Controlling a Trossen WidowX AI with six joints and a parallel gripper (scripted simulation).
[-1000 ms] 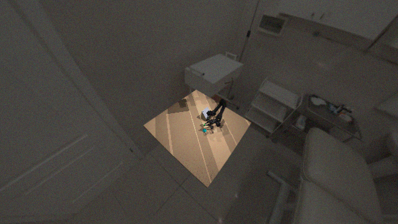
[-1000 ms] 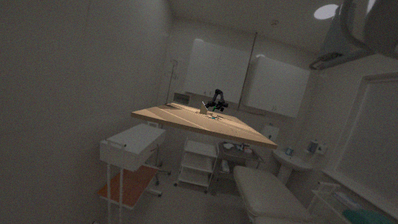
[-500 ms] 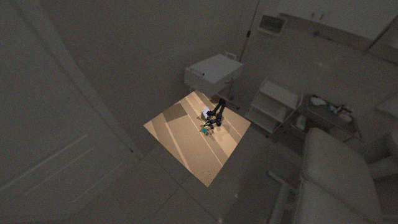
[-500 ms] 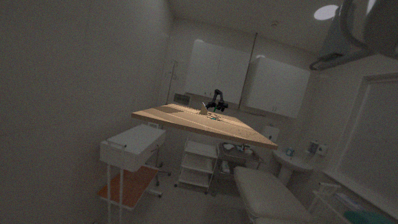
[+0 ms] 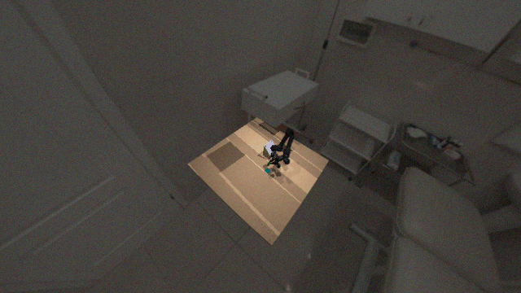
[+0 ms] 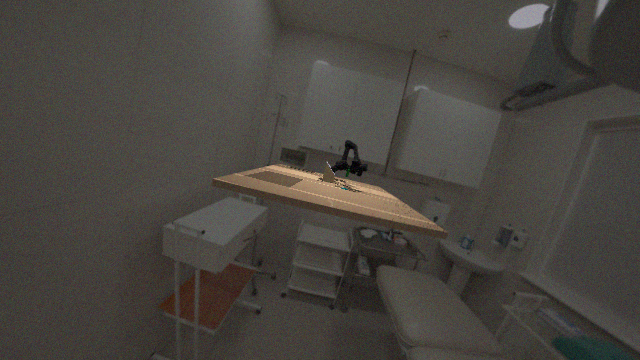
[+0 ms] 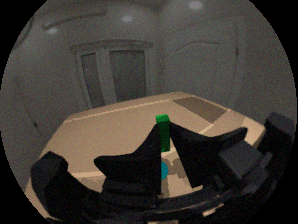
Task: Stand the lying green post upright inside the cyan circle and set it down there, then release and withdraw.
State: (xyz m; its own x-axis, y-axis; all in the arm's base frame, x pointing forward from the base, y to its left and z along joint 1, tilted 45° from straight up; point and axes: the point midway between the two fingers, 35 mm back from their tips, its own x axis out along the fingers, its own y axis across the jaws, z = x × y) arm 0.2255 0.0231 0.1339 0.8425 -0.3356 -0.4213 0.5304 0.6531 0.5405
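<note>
The cyan circle lies 10 mm to the left of my gripper tip and 160 mm below it. The rest, counted from my gripper tip: green post 20 mm below.
</note>
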